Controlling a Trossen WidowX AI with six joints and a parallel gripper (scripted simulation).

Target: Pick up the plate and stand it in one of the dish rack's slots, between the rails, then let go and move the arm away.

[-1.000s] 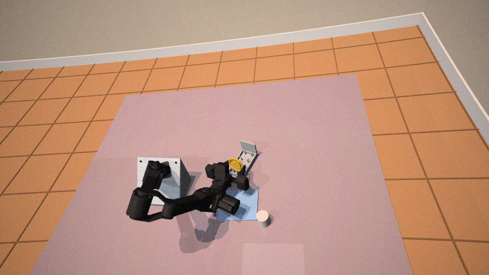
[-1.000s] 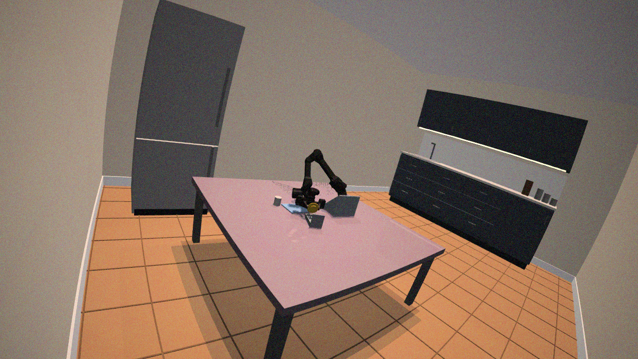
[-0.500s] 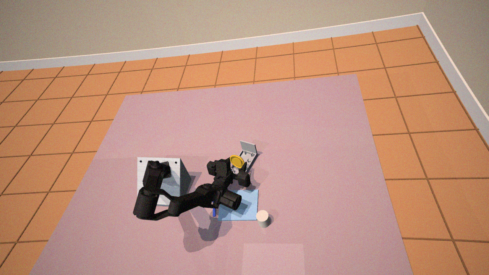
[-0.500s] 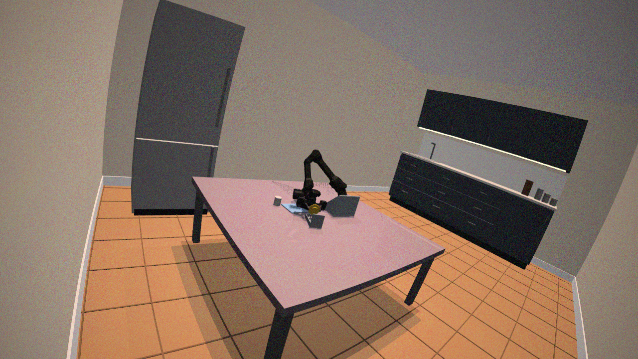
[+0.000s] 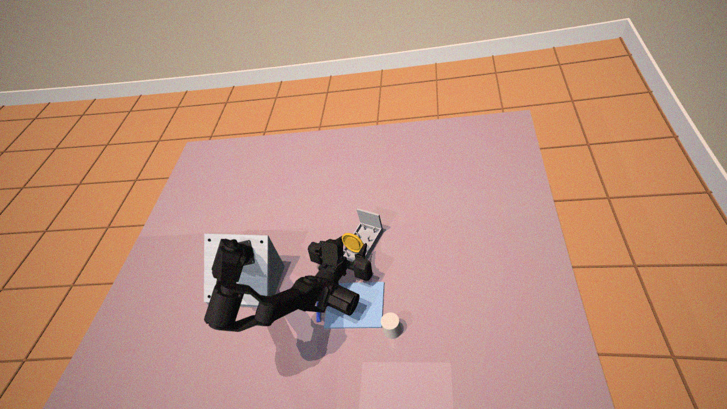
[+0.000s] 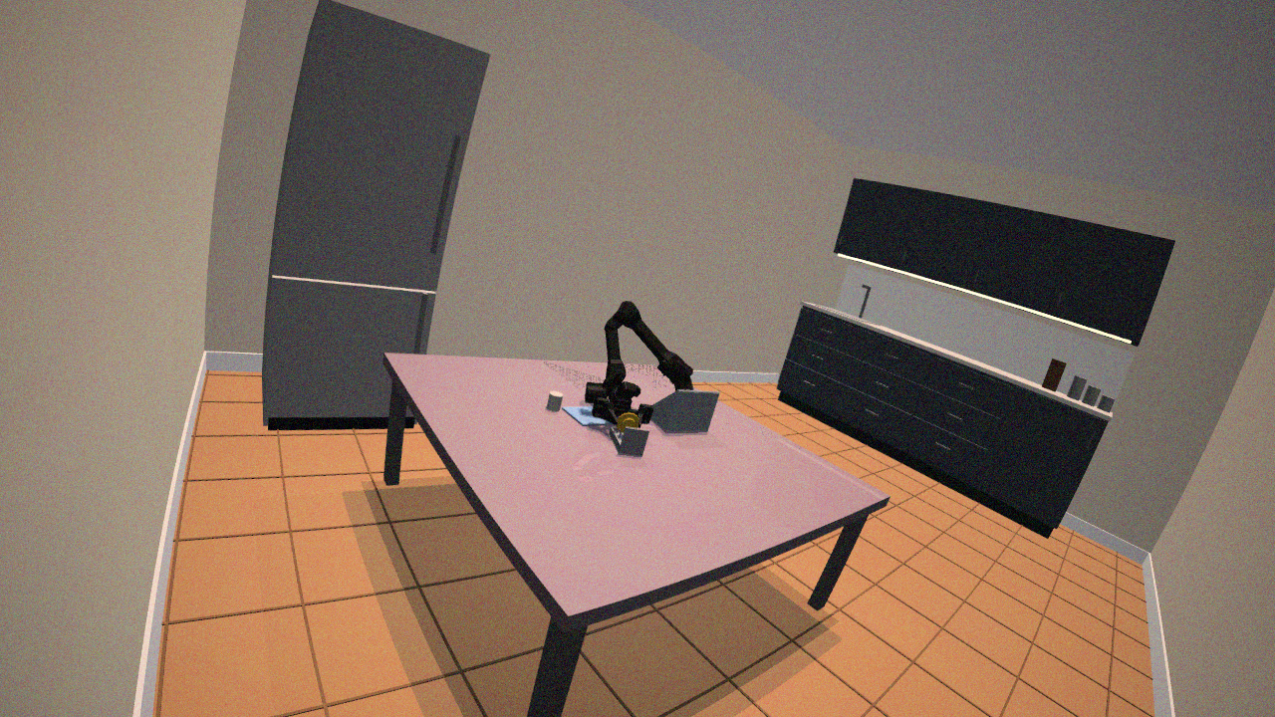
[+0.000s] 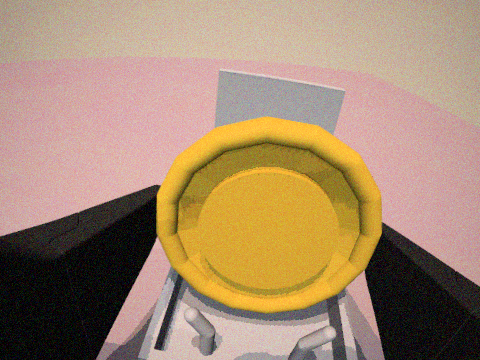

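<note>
Right now the yellow plate is 10 mm to the right of my gripper tip. The rest, counted from my gripper tip: white cup (90 mm ahead, 250 mm to the right, 30 mm below); blue spoon (100 mm behind, 160 mm to the right, 50 mm below); grey dish rack (10 mm ahead, 20 mm to the left, 30 mm below).
</note>
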